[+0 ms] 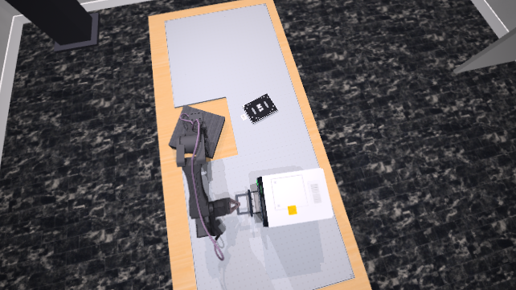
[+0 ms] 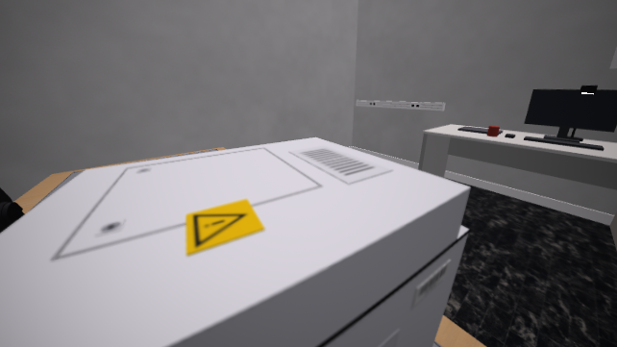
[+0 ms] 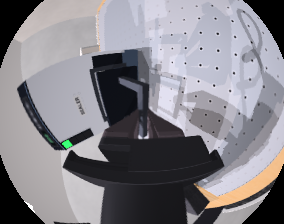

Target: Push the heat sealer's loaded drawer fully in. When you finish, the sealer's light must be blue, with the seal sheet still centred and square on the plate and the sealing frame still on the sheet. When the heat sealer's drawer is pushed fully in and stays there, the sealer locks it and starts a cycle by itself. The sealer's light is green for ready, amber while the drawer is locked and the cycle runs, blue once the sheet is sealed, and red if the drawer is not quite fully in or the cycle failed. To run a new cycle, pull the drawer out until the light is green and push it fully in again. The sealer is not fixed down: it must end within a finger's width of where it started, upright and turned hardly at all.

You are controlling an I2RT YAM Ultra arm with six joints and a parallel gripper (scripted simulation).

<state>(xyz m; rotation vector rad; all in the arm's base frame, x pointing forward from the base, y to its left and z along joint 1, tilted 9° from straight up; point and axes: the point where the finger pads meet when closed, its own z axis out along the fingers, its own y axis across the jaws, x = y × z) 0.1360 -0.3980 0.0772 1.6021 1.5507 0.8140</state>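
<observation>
Now: hand 120 mm short of the sealer drawer, 10 mm to the left of it and 10 mm above it.
</observation>
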